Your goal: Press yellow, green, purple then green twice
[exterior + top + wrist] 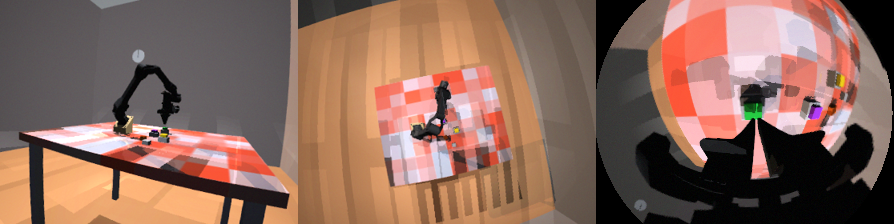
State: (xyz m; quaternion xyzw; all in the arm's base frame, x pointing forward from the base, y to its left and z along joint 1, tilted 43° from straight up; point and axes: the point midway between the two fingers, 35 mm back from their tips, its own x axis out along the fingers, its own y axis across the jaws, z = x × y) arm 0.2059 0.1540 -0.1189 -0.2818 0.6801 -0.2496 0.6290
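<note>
Now: the green button 30 mm below my gripper tip. The rest, counted from my gripper tip: yellow button (110 mm ahead, 260 mm to the right, 30 mm below); then orange block (10 mm ahead, 300 mm to the right, 50 mm below); then purple button (160 mm to the right, 30 mm below).
</note>
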